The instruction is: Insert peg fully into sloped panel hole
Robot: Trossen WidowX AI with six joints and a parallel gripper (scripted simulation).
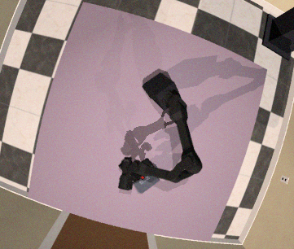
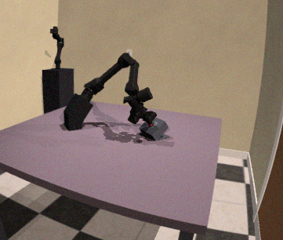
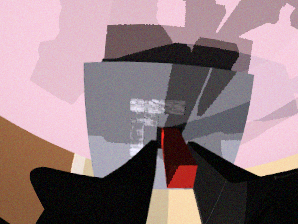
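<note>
The red peg is 10 mm ahead of my hand, 20 mm to the left of it and 30 mm below it.
</note>
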